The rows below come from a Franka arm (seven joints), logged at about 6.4 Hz.
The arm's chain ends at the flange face. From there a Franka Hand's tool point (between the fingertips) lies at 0.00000 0.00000 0.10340 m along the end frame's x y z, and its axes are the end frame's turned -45 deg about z.
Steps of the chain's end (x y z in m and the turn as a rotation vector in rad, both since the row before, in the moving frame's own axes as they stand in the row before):
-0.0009 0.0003 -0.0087 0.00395 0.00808 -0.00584
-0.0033 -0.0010 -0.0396 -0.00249 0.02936 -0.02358
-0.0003 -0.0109 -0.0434 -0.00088 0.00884 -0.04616
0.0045 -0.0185 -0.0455 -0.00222 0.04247 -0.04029
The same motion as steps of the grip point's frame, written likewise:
0.0000 -0.0001 -0.0087 -0.00292 0.00851 -0.00584
0.0004 -0.0007 -0.0396 -0.02252 0.01900 -0.02358
0.0081 -0.0072 -0.0434 -0.00687 0.00563 -0.04616
0.0193 -0.0067 -0.0456 -0.03160 0.02846 -0.04029

